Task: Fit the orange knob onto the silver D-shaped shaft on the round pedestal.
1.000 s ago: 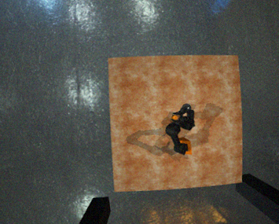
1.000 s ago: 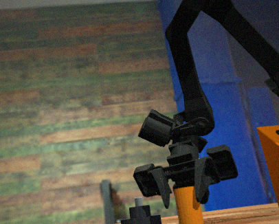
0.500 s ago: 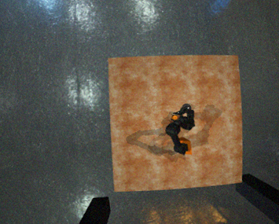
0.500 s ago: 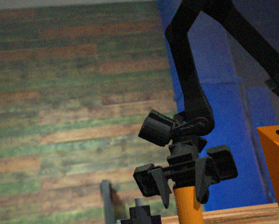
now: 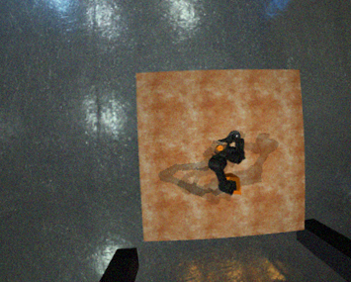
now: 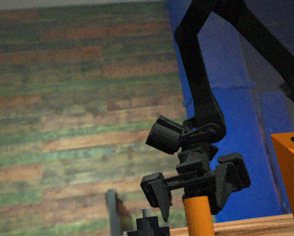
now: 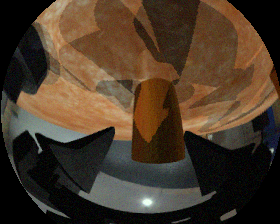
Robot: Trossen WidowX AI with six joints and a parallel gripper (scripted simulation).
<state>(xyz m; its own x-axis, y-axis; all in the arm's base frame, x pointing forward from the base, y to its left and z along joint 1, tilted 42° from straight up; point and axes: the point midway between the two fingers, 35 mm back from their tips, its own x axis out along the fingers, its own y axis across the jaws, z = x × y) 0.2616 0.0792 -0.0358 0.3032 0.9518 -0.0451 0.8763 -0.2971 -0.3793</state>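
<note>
My gripper tip is 2 cm past the orange knob, 2 cm to the left of it and 1 cm below it. Round my gripper tip: dark round pedestal (6 cm ahead, 16 cm to the right).
</note>
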